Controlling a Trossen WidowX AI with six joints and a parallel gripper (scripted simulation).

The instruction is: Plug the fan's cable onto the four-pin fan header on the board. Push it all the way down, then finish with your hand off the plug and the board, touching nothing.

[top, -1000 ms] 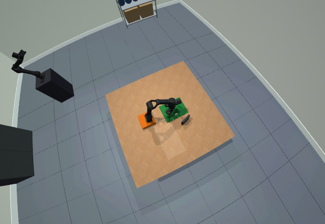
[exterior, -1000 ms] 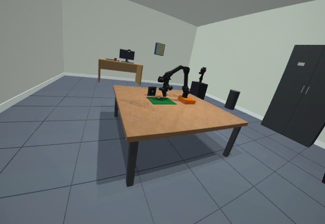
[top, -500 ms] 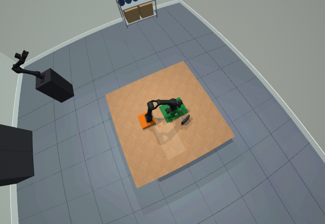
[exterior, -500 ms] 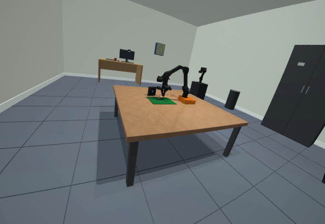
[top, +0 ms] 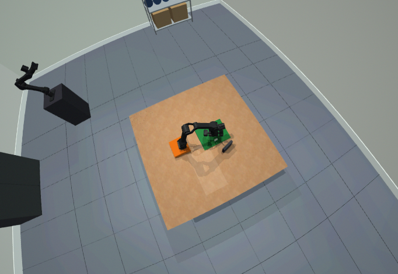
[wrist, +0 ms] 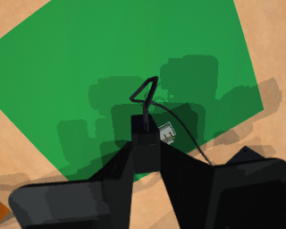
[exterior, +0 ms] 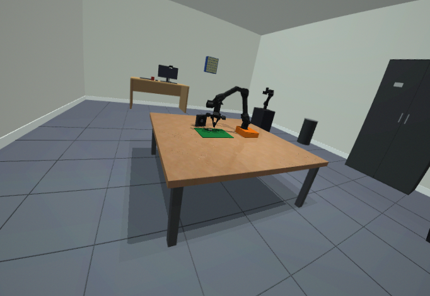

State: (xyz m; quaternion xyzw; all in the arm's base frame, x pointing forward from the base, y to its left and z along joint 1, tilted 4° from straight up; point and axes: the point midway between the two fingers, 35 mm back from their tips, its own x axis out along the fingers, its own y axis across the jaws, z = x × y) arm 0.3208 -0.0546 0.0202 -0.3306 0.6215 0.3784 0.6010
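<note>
Now: gripper tip 1 cm short of the white four-pin header, 3 cm to the left of it and 6 cm above it. From my gripper tip the other things lie so: black fan 6 cm ahead, 15 cm to the right; then black plug 1 cm to the left, 1 cm above; then green board 2 cm ahead, 4 cm to the left, 8 cm below.
</note>
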